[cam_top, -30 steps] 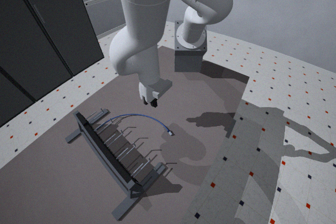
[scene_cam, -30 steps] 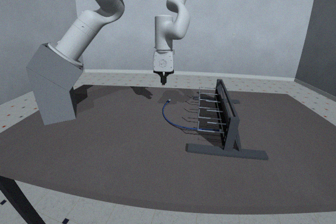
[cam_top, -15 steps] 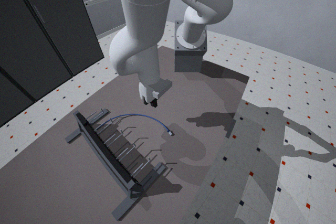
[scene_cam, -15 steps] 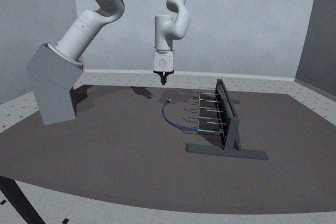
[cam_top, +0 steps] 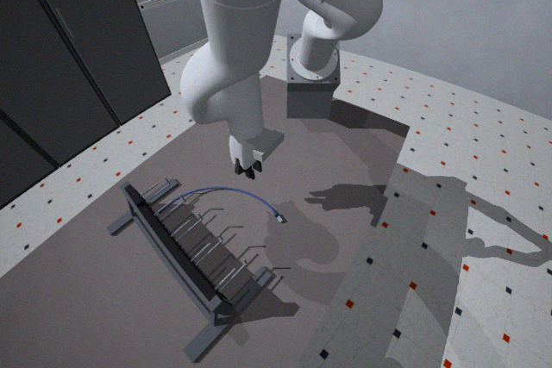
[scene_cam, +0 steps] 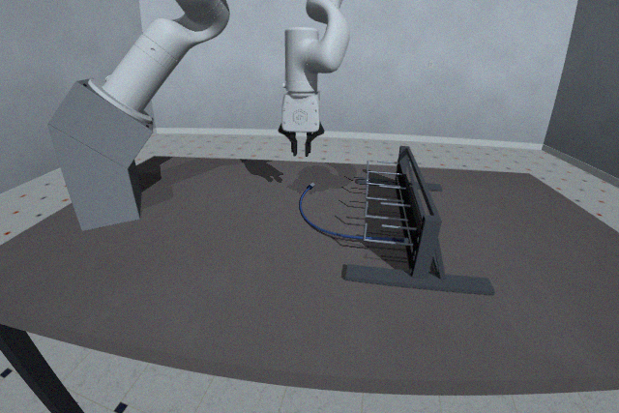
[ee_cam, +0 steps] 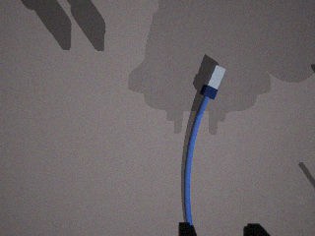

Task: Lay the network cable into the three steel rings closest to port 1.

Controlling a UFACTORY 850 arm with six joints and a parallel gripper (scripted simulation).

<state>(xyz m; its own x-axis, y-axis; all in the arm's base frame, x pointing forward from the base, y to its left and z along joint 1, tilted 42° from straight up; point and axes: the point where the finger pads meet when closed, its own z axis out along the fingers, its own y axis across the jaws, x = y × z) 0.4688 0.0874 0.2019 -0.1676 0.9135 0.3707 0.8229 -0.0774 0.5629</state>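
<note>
My gripper is now 160 mm above the plug and 110 mm to the right of it. From my hand the other things lie so: dark patch panel: 310 mm ahead, 100 mm below, 30 mm to the right.
</note>
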